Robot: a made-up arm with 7 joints.
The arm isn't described. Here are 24 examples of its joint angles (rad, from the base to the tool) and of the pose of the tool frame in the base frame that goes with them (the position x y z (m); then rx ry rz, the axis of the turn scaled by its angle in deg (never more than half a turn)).
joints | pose
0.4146 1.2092 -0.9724 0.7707 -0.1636 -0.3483 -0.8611 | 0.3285 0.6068 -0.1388 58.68 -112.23 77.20
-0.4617 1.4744 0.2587 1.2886 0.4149 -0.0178 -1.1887 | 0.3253 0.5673 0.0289 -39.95 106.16 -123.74
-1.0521 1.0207 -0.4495 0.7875 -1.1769 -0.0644 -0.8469 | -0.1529 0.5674 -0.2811 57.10 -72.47 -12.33
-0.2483 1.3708 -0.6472 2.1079 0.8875 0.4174 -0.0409 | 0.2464 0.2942 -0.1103 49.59 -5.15 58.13
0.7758 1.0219 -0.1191 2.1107 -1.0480 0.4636 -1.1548 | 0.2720 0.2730 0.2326 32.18 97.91 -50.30
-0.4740 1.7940 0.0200 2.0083 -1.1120 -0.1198 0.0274 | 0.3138 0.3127 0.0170 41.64 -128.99 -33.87
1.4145 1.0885 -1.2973 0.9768 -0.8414 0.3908 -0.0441 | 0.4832 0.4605 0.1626 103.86 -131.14 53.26
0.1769 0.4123 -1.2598 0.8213 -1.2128 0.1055 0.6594 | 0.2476 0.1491 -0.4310 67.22 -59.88 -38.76
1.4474 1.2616 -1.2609 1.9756 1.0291 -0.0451 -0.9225 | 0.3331 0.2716 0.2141 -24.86 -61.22 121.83
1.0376 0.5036 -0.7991 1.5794 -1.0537 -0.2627 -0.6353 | 0.4445 0.1234 0.1559 -47.13 -153.82 51.79
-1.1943 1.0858 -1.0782 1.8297 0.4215 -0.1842 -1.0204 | -0.1986 0.2529 -0.1969 76.90 3.22 69.37
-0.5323 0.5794 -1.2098 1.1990 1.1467 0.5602 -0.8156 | -0.0736 0.1864 -0.4020 113.44 24.50 47.24
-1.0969 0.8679 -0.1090 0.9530 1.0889 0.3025 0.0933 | -0.1242 0.5668 -0.2952 100.32 50.69 95.97
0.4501 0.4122 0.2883 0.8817 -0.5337 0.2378 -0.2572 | 0.4341 0.4629 -0.1398 65.11 -53.07 132.23
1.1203 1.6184 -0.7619 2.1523 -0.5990 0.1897 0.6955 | 0.2583 0.2874 0.2528 76.74 -123.39 26.56
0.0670 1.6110 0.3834 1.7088 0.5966 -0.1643 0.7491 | 0.3217 0.4275 0.3000 20.38 -84.51 48.85
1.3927 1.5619 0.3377 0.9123 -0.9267 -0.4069 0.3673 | -0.0408 0.6683 0.4015 -71.75 104.60 -99.61
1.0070 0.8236 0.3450 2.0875 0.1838 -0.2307 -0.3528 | 0.1541 0.3615 0.3241 93.16 114.03 -89.48
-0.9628 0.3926 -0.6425 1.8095 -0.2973 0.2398 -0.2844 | -0.0110 0.1121 -0.2710 48.17 -13.15 64.82
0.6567 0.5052 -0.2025 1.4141 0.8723 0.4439 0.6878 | 0.4978 0.3252 0.0621 -21.89 -6.61 63.70
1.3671 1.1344 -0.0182 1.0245 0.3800 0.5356 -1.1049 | 0.2367 0.5953 0.3647 5.55 24.87 -129.84
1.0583 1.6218 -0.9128 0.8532 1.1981 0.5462 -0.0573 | 0.2362 0.7149 0.2180 48.71 -12.75 155.08
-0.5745 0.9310 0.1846 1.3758 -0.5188 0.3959 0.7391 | 0.2389 0.5108 -0.1918 97.02 -20.53 44.27
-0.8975 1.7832 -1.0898 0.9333 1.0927 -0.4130 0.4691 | 0.0618 0.7309 -0.1107 98.43 10.39 35.85
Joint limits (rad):
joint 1: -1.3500..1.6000
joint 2: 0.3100..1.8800
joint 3: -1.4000..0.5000
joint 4: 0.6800..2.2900
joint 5: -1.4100..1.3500
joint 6: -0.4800..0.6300
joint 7: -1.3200..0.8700
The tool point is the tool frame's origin. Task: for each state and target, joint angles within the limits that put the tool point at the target. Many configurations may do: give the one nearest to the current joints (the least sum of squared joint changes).
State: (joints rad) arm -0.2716 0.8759 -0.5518 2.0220 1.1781 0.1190 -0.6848
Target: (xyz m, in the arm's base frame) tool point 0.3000 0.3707 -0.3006
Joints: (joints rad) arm -0.0340 0.7302 -0.5531 1.1898 1.2171 0.0813 -0.5678
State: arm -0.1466 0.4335 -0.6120 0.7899 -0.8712 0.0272 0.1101
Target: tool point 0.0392 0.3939 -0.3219
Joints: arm -0.6719 1.1436 -0.7629 1.3963 -0.9029 0.0776 -0.0186
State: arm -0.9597 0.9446 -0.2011 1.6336 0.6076 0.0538 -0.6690
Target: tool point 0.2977 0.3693 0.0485
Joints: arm -0.4314 1.2837 0.2906 2.0088 0.5878 0.0829 -0.6614
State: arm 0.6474 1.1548 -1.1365 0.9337 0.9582 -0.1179 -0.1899
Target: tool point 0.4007 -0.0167 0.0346
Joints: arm 0.9408 0.3155 -1.2537 1.6616 0.9126 -0.1164 -0.1929
